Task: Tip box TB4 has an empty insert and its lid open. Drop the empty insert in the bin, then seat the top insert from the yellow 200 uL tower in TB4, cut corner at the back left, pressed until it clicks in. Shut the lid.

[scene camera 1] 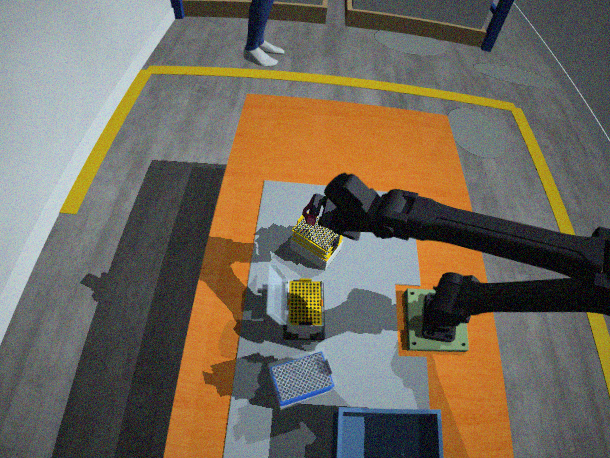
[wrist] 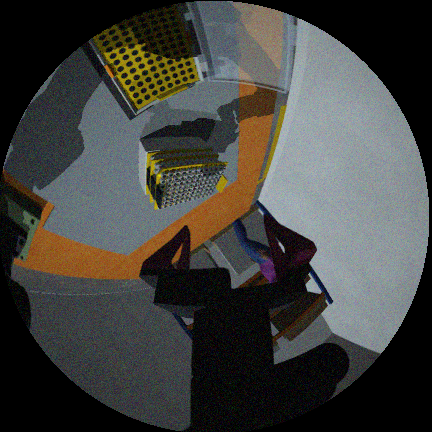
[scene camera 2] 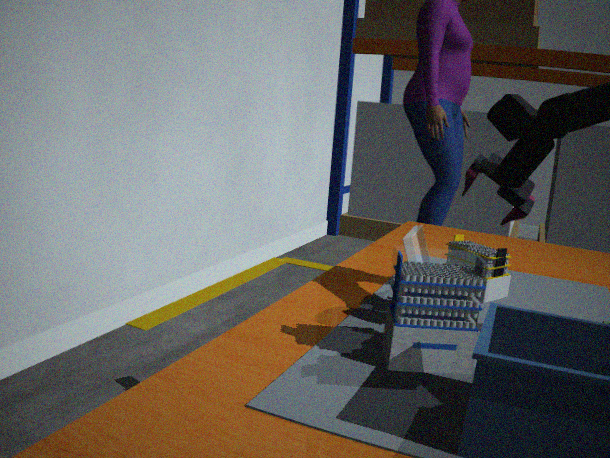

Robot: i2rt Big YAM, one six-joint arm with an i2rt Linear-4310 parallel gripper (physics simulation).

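My gripper (scene camera 2: 485, 207) (wrist: 225, 223) is open and empty. It hangs above the yellow tower (scene camera 1: 317, 237) (scene camera 2: 502, 287) (wrist: 190, 185), clear of it, fingers tilted downward. The tower's top insert is full of tips; several yellow inserts are stacked. Tip box TB4 (scene camera 1: 304, 332) stands beside the tower. Its yellow insert (scene camera 1: 305, 300) (wrist: 150, 65) sits in it with empty holes. The clear lid (scene camera 1: 276, 295) (scene camera 2: 414, 245) (wrist: 225, 65) stands open on the left in scene camera 1. The blue bin (scene camera 1: 390, 412) (scene camera 2: 545, 367) is at the near right. The tower's cut corner cannot be made out.
A blue-edged tip tower (scene camera 1: 300, 377) (scene camera 2: 440, 305) stands between TB4 and the bin. The arm's green base plate (scene camera 1: 412, 345) is at the right. A person (scene camera 1: 256, 25) (scene camera 2: 447, 65) stands beyond the far end of the orange table (scene camera 1: 340, 135).
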